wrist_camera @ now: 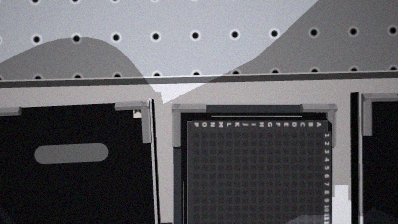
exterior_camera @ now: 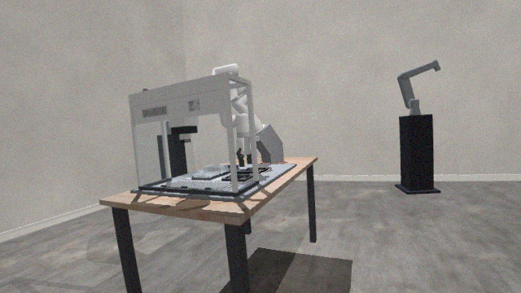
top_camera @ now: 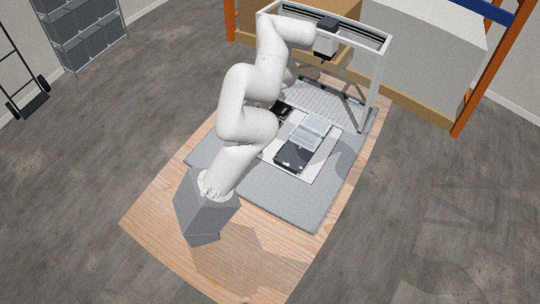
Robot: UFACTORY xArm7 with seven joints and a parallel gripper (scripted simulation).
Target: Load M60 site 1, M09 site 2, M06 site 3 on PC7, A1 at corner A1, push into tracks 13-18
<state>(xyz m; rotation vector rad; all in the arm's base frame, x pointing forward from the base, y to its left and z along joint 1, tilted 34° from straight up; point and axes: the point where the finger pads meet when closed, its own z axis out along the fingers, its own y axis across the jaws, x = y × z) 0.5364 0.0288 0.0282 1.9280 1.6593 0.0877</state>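
The deep-well block M09 is 5 cm below my hand. From my hand the other things lie so: dark plate carrier PC7: 20 cm to the right, 5 cm below, 4 cm behind; white apron: 12 cm to the right, 6 cm below, 3 cm behind; 96-well plate M06: 20 cm to the right, 4 cm behind, 3 cm below.
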